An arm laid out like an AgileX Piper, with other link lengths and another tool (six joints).
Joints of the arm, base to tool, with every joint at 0 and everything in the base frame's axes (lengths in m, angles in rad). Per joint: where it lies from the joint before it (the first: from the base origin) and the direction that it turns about. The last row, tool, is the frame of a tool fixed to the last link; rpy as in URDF.
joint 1: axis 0 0 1 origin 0 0 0.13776
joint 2: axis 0 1 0 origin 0 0 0
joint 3: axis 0 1 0 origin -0.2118 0 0.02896
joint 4: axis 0.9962 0 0.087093 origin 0.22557 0 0.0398
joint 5: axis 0 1 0 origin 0 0 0
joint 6: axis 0.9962 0 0.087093 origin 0.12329 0 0.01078
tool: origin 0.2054 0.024 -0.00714 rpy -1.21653 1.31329 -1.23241
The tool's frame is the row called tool.
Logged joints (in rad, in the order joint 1, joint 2, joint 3, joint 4, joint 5, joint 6), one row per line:
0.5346 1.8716 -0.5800 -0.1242 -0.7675 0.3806
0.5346 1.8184 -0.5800 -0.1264 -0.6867 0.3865
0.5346 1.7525 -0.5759 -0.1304 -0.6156 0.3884
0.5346 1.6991 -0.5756 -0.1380 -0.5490 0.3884
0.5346 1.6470 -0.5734 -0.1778 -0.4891 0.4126
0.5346 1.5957 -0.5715 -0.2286 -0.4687 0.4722
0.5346 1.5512 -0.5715 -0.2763 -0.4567 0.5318
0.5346 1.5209 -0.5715 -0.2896 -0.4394 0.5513
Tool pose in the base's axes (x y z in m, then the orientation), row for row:
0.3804 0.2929 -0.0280 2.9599 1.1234 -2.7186
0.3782 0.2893 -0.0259 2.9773 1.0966 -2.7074
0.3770 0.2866 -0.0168 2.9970 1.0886 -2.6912
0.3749 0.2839 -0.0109 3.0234 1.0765 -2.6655
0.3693 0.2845 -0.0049 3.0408 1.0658 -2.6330
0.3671 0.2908 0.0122 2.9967 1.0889 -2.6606
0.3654 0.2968 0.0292 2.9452 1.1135 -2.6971
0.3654 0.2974 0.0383 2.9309 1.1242 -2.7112
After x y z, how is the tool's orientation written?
As angles about the fixed x, y, z axes (roll, pitch, yaw), in radians.
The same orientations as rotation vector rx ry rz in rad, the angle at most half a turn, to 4 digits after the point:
-0.5416 1.9663 0.4504
-0.5459 1.9932 0.4375
-0.5514 2.0003 0.4265
-0.5635 2.0100 0.4137
-0.5884 2.0154 0.4138
-0.5828 1.9937 0.4455
-0.5739 1.9700 0.4778
-0.5672 1.9601 0.4842

